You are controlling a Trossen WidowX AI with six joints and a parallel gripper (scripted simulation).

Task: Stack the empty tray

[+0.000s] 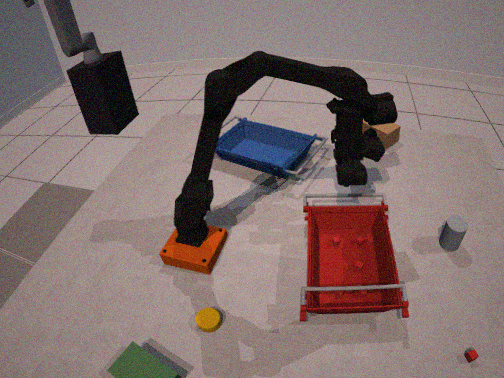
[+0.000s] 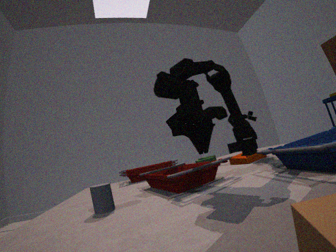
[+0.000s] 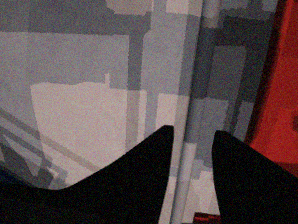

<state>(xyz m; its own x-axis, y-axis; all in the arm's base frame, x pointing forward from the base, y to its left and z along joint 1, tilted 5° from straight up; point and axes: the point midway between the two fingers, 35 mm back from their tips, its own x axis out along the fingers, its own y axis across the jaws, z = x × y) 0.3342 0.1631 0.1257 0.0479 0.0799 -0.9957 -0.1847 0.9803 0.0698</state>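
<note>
My gripper tip is now 270 mm past the blue tray, 210 mm to the right of it and 50 mm above it. Also, from my gripper tip: tan box: 100 mm ahead, 380 mm to the left, 60 mm below; then yellow disc: 230 mm behind, 370 mm to the right, 90 mm below; then grey cylinder: 280 mm ahead, 70 mm to the right, 60 mm below.
</note>
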